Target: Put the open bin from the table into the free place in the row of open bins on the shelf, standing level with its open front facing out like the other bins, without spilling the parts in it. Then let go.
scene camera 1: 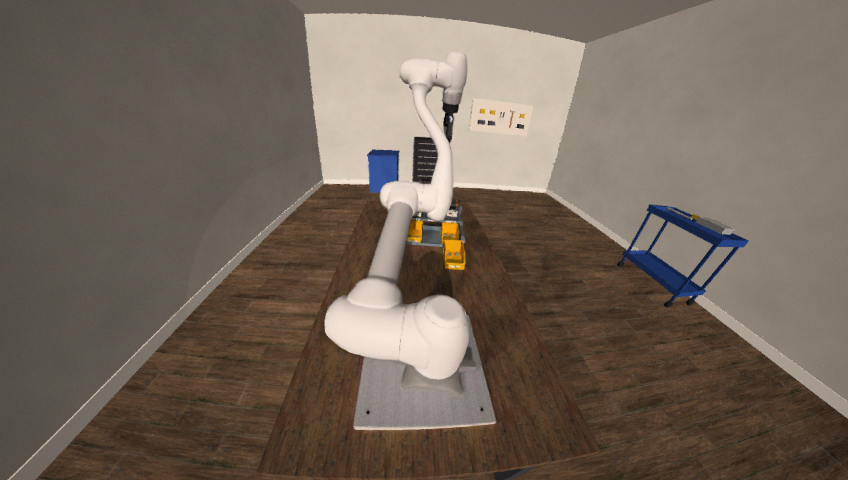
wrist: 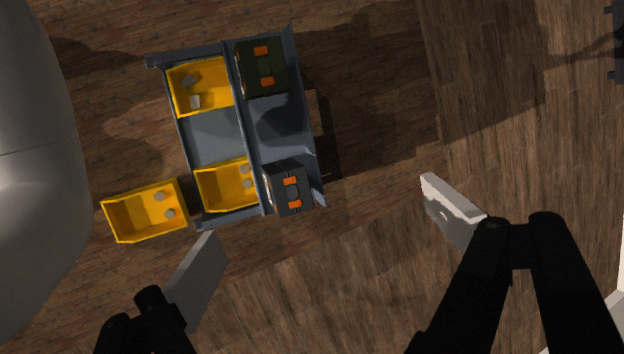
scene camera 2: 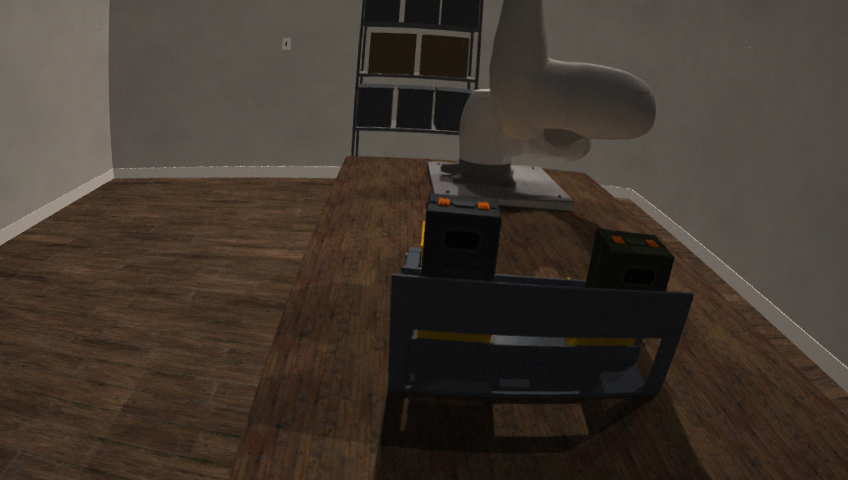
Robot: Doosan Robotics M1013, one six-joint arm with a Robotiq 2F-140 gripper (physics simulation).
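Seen in the pictures: gripper, fingertip midpoint: (wrist: 319, 221); arm's base at its link origin: (scene camera 1: 433, 364) (scene camera 2: 484, 177).
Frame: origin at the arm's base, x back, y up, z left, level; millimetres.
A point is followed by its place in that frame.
Note:
The open yellow bin (scene camera 1: 454, 255) @[x -659, y -18, z -73 mm] (wrist: 140, 212) @[x -604, y -18, z -73 mm] stands upright on the table, just in front of the shelf, with two round grey parts in it. The grey-blue shelf (scene camera 2: 535, 309) @[x -1007, y 112, z 53 mm] (wrist: 252, 145) @[x -888, y 81, z 44 mm] holds a row of two yellow bins: one bin (scene camera 1: 450, 231) @[x -918, y -7, z -48 mm] (wrist: 227, 185) @[x -818, y -12, z -51 mm] with round parts and another bin (scene camera 1: 415, 230) @[x -893, y -12, z 181 mm] (wrist: 202, 87) @[x -808, y -12, z 187 mm] with blocky parts. The free place (scene camera 1: 432, 234) @[x -868, y -15, z 67 mm] (wrist: 212, 137) @[x -807, y -15, z 70 mm] lies between these two. My gripper (scene camera 1: 448, 137) @[x -878, y 543, z 38 mm] (wrist: 319, 221) @[x -878, y 543, z 38 mm] is open and empty, high above the table; it does not show in scene camera 2.
A black case (scene camera 2: 461, 240) @[x -969, y 171, z -40 mm] (wrist: 289, 190) @[x -928, y 202, z -36 mm] and a dark green case (scene camera 2: 630, 261) @[x -965, y 165, z 173 mm] (wrist: 262, 67) @[x -921, y 177, z 188 mm] stand on the shelf's upper level, behind the bins. The arm's base plate (scene camera 1: 425, 410) @[x 143, y 1, z 12 mm] (scene camera 2: 535, 193) @[x -131, y 4, z 144 mm] is on the table. A blue cart (scene camera 1: 663, 276) stands to the right.

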